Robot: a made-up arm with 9 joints. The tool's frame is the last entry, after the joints.
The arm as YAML. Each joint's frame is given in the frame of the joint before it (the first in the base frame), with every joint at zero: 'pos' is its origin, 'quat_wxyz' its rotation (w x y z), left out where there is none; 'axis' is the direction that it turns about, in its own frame. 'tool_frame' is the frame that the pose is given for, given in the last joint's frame.
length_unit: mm
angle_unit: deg
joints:
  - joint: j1
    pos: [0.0, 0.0, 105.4]
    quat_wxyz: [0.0, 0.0, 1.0, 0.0]
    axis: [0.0, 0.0, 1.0]
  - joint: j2
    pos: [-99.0, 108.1, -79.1]
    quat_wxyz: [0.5, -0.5, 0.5, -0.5]
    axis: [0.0, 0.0, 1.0]
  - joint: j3
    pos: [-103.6, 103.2, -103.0]
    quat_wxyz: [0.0, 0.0, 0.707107, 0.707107]
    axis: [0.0, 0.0, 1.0]
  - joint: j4
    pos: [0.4, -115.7, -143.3]
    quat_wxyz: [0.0, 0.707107, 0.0, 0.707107]
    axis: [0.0, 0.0, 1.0]
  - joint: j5
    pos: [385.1, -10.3, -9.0]
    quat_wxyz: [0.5, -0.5, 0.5, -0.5]
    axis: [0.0, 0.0, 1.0]
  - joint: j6
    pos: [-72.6, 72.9, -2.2]
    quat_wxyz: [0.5, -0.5, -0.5, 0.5]
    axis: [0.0, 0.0, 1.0]
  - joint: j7
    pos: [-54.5, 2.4, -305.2]
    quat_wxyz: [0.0, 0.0, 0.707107, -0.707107]
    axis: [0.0, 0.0, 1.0]
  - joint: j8
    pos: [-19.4, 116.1, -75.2]
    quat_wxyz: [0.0, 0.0, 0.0, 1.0]
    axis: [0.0, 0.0, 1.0]
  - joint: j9
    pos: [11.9, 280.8, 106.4]
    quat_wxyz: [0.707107, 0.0, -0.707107, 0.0]
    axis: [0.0, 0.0, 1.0]
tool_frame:
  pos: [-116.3, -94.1, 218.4]
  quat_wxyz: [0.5, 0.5, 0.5, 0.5]
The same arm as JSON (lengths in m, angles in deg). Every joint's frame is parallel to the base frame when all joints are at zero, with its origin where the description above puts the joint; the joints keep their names.
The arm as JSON. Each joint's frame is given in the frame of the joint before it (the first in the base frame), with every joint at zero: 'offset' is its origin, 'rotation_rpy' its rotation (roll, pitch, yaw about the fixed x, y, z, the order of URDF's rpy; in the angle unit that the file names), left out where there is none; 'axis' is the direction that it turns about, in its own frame. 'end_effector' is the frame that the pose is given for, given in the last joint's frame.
{"length_unit": "m", "angle_unit": "deg", "chain": [
  {"id": "j1", "offset": [0.0, 0.0, 0.1054], "axis": "-z"},
  {"id": "j2", "offset": [0.099, 0.1081, 0.0791], "axis": "-x"},
  {"id": "j3", "offset": [0.103, 0.1036, 0.1032], "axis": "+z"},
  {"id": "j4", "offset": [0.1157, 0.0004, -0.1433], "axis": "+y"},
  {"id": "j5", "offset": [-0.0103, -0.009, 0.3851], "axis": "+z"},
  {"id": "j6", "offset": [0.0726, -0.0729, -0.0022], "axis": "+x"},
  {"id": "j7", "offset": [-0.3052, 0.0545, -0.0024], "axis": "+z"},
  {"id": "j8", "offset": [-0.1161, -0.0194, -0.0752], "axis": "+z"},
  {"id": "j9", "offset": [0.2808, -0.0119, 0.1064], "axis": "+y"}
], "end_effector": {"offset": [-0.0941, 0.2184, -0.1163]}}

